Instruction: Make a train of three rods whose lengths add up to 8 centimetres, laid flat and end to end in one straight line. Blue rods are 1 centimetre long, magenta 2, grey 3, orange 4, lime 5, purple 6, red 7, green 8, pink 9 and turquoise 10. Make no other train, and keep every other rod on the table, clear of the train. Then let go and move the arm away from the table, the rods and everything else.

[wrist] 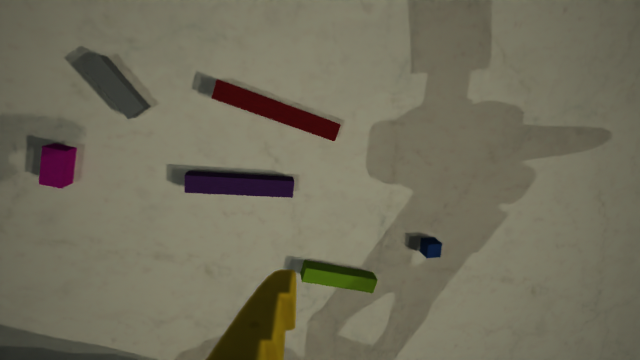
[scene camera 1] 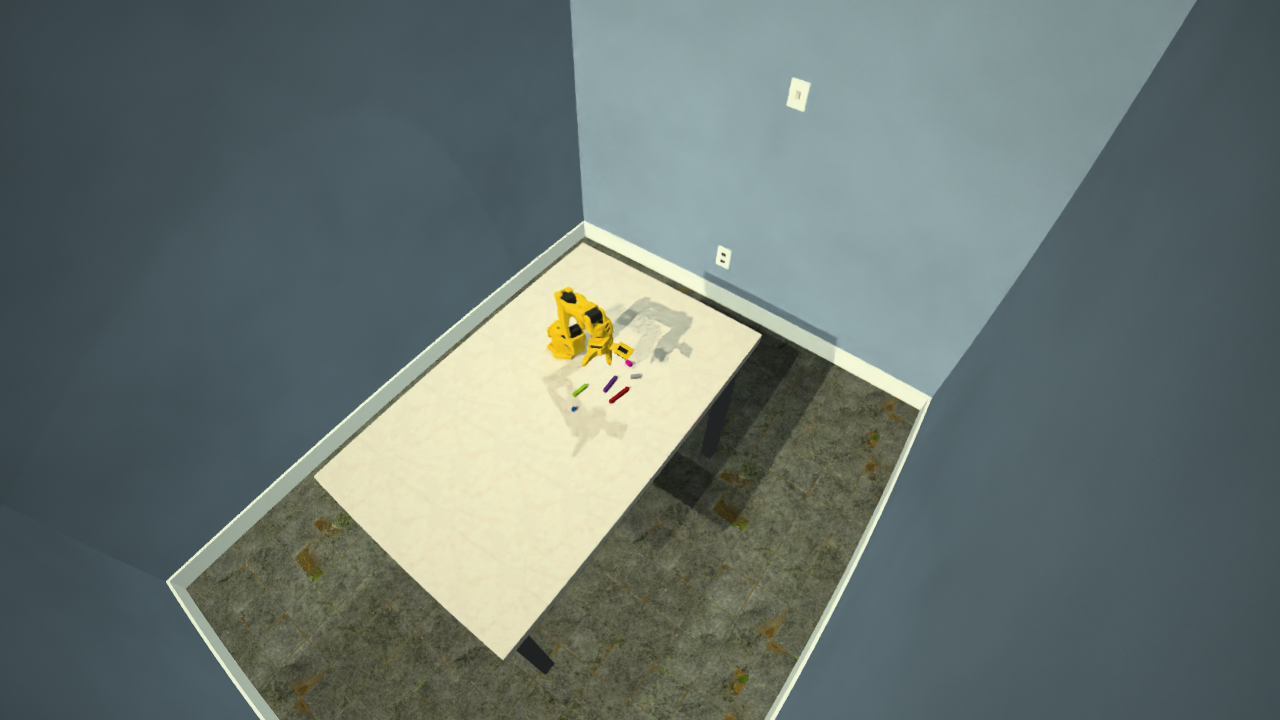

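Where they show: hand, tool point: [wrist: 295, 291] [scene camera 1: 609, 364]; arm's base, link origin: [scene camera 1: 571, 349].
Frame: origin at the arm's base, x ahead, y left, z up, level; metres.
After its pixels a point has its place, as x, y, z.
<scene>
Six rods lie flat on the table, apart from one another and at differing angles: grey [scene camera 1: 636, 376] @[0.223, 0.030, 0.008] [wrist: 110, 85] @[0.220, 0.032, 0.010], magenta [scene camera 1: 629, 363] @[0.178, 0.055, 0.010] [wrist: 58, 166] @[0.175, 0.055, 0.010], red [scene camera 1: 619, 394] @[0.222, -0.051, 0.010] [wrist: 276, 110] @[0.221, -0.049, 0.010], purple [scene camera 1: 610, 384] @[0.179, -0.038, 0.009] [wrist: 239, 184] @[0.177, -0.034, 0.010], lime [scene camera 1: 580, 389] @[0.121, -0.104, 0.009] [wrist: 339, 277] @[0.122, -0.104, 0.010] and blue [scene camera 1: 574, 409] @[0.151, -0.166, 0.008] [wrist: 431, 247] @[0.149, -0.163, 0.010]. Purple lies between red and lime; grey and magenta are at the left in the wrist view, blue at the right. My gripper [scene camera 1: 597, 361] @[0.190, -0.053, 0.129] is fully open and empty, above the table beside the rods. In the wrist view its one notched jaw shows near lime's left end; the moving jaw is out of the picture.
The pale table [scene camera 1: 465, 465] @[0.026, -0.478, 0.000] carries the yellow arm's base [scene camera 1: 563, 342] @[-0.012, -0.019, 0.043] on the far side of the rods. The table's right edge lies beyond the red and grey rods. Arm shadows fall over the blue rod and beside the lime rod. Walls stand behind the table.
</scene>
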